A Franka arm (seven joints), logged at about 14 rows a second.
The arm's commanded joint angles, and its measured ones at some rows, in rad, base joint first. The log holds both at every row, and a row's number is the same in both.
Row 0, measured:
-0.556 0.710 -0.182 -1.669 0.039 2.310 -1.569
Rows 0 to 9, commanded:
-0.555 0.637 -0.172 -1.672 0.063 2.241 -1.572
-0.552 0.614 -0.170 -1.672 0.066 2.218 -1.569
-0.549 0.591 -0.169 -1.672 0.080 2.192 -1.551
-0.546 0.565 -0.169 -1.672 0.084 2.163 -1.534
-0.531 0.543 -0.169 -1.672 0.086 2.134 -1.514
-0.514 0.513 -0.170 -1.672 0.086 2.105 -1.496
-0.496 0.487 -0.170 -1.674 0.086 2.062 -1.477
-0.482 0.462 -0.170 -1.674 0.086 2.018 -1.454
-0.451 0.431 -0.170 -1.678 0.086 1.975 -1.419
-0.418 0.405 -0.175 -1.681 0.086 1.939 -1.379
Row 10, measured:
-0.471 0.476 -0.168 -1.651 0.066 2.003 -1.440
